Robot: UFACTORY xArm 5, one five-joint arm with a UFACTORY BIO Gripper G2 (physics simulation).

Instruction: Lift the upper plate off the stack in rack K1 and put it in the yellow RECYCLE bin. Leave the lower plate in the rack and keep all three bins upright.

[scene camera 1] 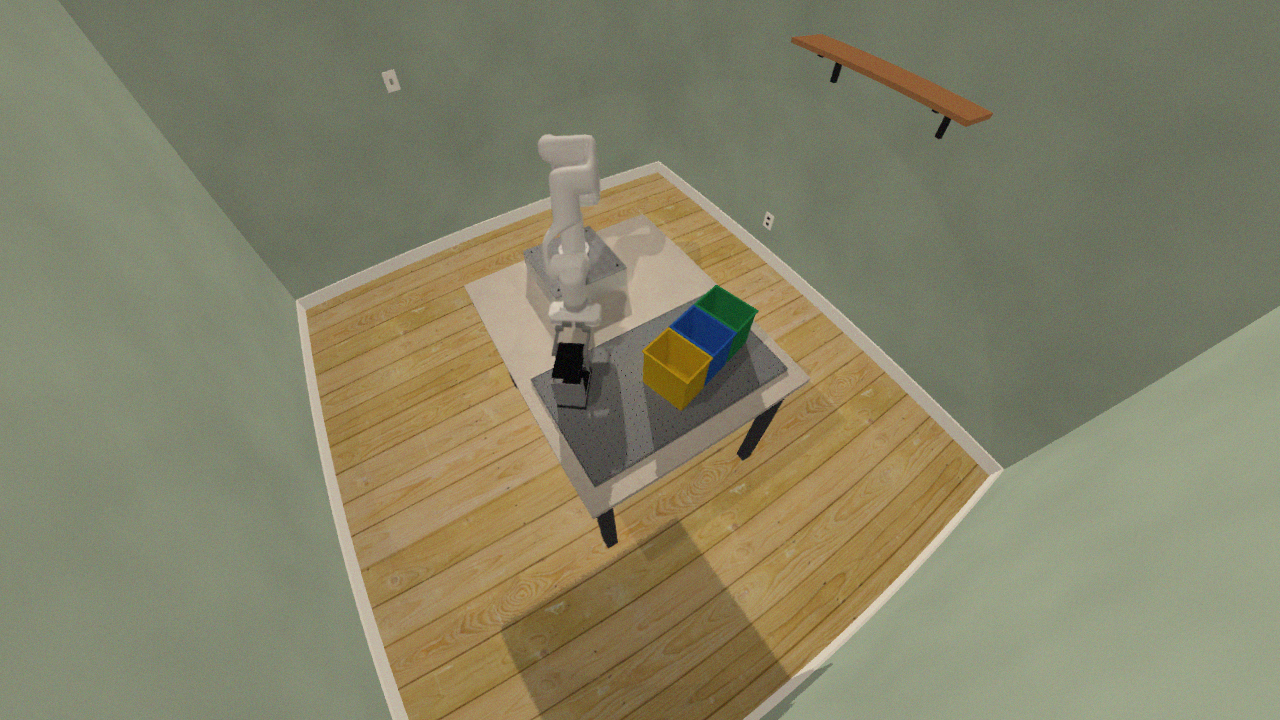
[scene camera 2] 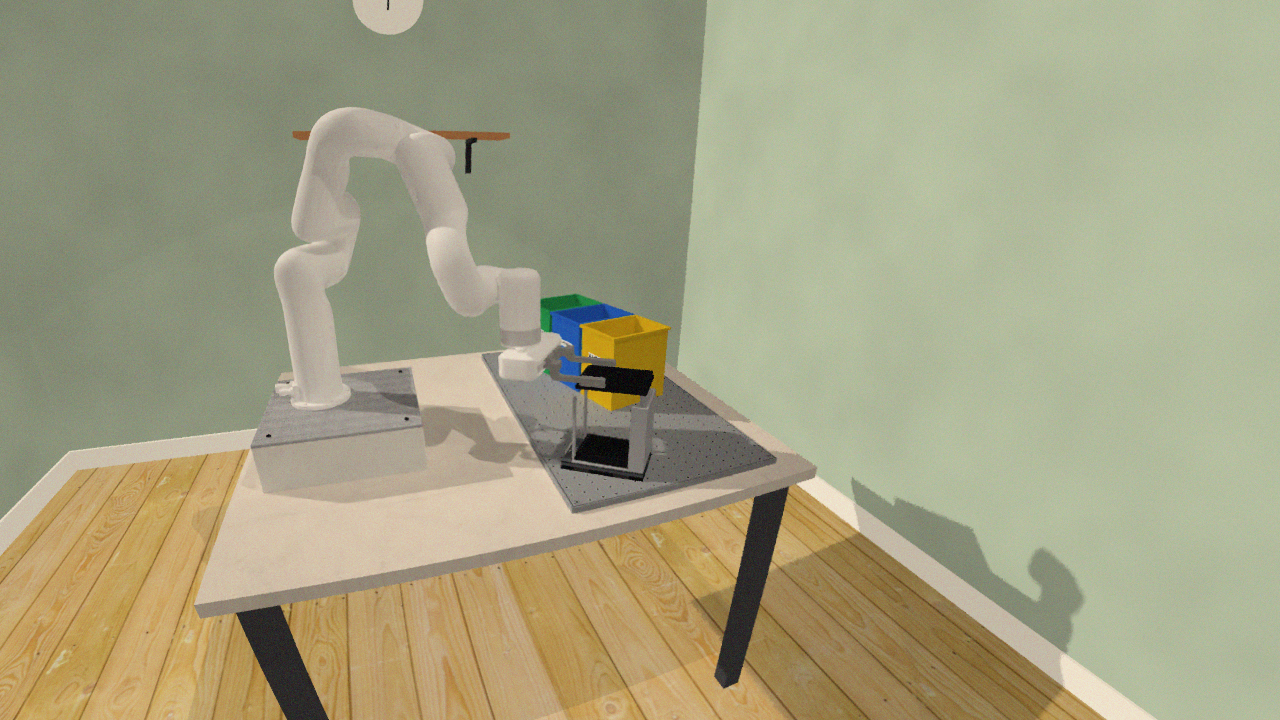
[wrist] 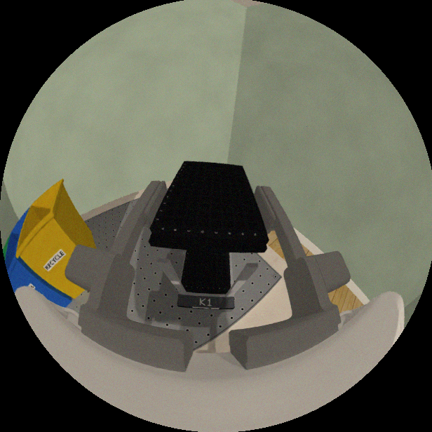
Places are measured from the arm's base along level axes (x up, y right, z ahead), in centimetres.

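Pixels of known places: hand, tool point: (scene camera 1: 570, 350) (scene camera 2: 598, 373); arm's base, link origin: (scene camera 1: 574, 250) (scene camera 2: 321, 398).
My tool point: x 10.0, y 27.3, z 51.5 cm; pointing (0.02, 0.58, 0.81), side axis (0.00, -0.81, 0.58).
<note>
For each thing: its top centre in the pictures, then the offset to it from my tool point. Level surfaces: height alone.
- upper plate, top centre: (scene camera 2: 615, 374) (scene camera 1: 568, 358) dx +0.1, dy +1.9, dz +2.6 cm
- lower plate, top centre: (scene camera 2: 612, 447) (scene camera 1: 574, 385) dx -15.1, dy +2.0, dz +2.7 cm
- rack K1, top centre: (scene camera 2: 610, 393) (scene camera 1: 570, 363) dx -3.6, dy +1.5, dz +1.8 cm
- yellow RECYCLE bin, top centre: (scene camera 2: 625, 325) (scene camera 1: 677, 354) dx -0.5, dy -27.3, dz +18.7 cm
- blue bin, top centre: (scene camera 2: 592, 313) (scene camera 1: 703, 329) dx -0.5, dy -40.1, dz +15.3 cm
- grey perforated board, surface height: dx -18.5 cm
My gripper (scene camera 1: 571, 352) (scene camera 2: 609, 372) (wrist: 211, 200) is shut on the upper plate (scene camera 1: 568, 363) (scene camera 2: 624, 381) (wrist: 210, 215), a black plate gripped by its two long sides. It is roughly level, right over the rack and at or just above the top of its uprights. The lower plate (scene camera 2: 606, 450) (wrist: 206, 272), also black, sits at the bottom of rack K1 (scene camera 2: 640, 438) (wrist: 205, 302). The yellow RECYCLE bin (scene camera 1: 673, 380) (scene camera 2: 623, 358) (wrist: 42, 252) stands upright; it is at the left in the wrist view. Its inner floor is mostly hidden.
The blue bin (scene camera 1: 705, 333) (scene camera 2: 564, 347) (wrist: 30, 285) stands upright beside the yellow one, and the green bin (scene camera 1: 729, 310) (scene camera 2: 554, 311) stands upright beyond it. Rack and bins stand on the grey perforated board (scene camera 1: 608, 447) (scene camera 2: 707, 447) on the table.
</note>
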